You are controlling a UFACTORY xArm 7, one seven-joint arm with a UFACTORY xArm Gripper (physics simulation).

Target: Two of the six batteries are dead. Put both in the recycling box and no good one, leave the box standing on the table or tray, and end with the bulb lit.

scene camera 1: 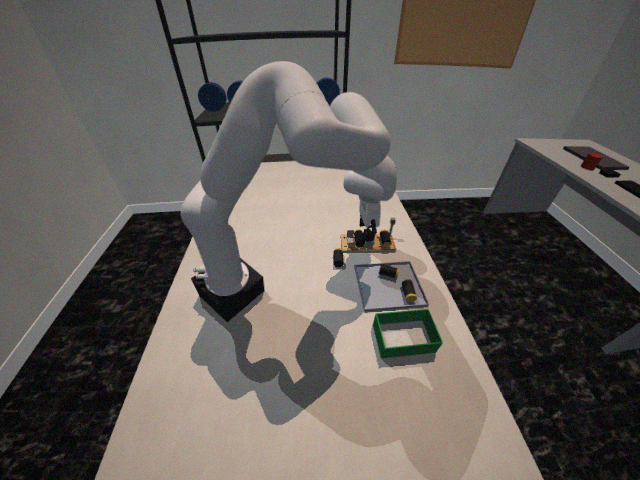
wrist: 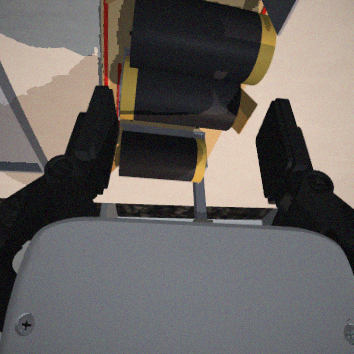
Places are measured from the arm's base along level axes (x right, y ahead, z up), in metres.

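Pixels of known places: gripper, fingertip midpoint: [scene camera 1: 366,233] [wrist: 190,112]; arm's base, link origin: [scene camera 1: 227,277].
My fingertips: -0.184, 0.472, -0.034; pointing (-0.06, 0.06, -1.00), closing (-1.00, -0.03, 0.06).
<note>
Ahead of a thing's pixels: the offset from my fingertips to its top centre, as dx, dy, dz.
My gripper [scene camera 1: 370,227] [wrist: 190,112] is open and empty, low over the wooden battery board [scene camera 1: 367,249]. In the wrist view, two dark batteries {-0.002, -0.025, -0.007} [wrist: 197,42] {+0.005, +0.009, -0.005} [wrist: 182,95] lie side by side, touching or nearly so, at the top; a third battery {+0.013, +0.073, -0.005} [wrist: 159,156] sits apart, below them, between the spread fingers, nearer the left one. A loose battery {+0.078, -0.118, -0.017} [scene camera 1: 338,257] stands or lies off the board's near left corner. Two more batteries {+0.166, +0.038, -0.014} [scene camera 1: 388,271] {+0.252, +0.075, -0.014} [scene camera 1: 408,290] lie in the grey tray {+0.209, +0.027, -0.039} [scene camera 1: 360,289]. The green box {+0.392, +0.009, +0.009} [scene camera 1: 410,351] stands upright and empty. No lit bulb can be made out.
A thin post {-0.020, +0.104, +0.019} [scene camera 1: 392,227] [wrist: 200,200] rises at the board's right end. The tray lies between the board and the green box. The table's right edge runs close beside them. A side desk [scene camera 1: 537,149] stands at the far right, and a shelf rack [scene camera 1: 258,36] behind the arm.
</note>
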